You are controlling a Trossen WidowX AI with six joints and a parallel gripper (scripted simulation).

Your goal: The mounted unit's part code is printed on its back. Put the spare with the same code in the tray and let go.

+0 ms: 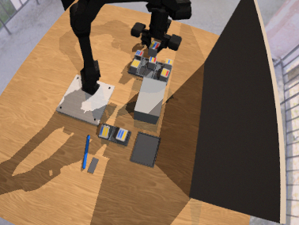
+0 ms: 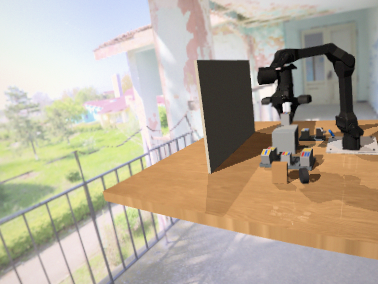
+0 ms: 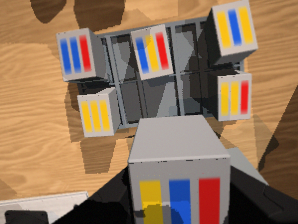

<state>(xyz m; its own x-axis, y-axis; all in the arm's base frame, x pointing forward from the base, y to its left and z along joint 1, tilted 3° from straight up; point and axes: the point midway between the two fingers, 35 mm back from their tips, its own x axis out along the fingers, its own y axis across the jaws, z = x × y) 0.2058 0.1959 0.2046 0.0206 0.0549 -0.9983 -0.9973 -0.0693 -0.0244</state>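
The dark grey tray is 140 mm ahead of my gripper tip, 340 mm to the right of it and 170 mm below it. From my gripper tip the other things lie so: grey spare block 20 mm above; then grey mounted unit 70 mm ahead, 150 mm to the right, 120 mm below; then tall dark panel 320 mm ahead, 100 mm to the right, 60 mm above.
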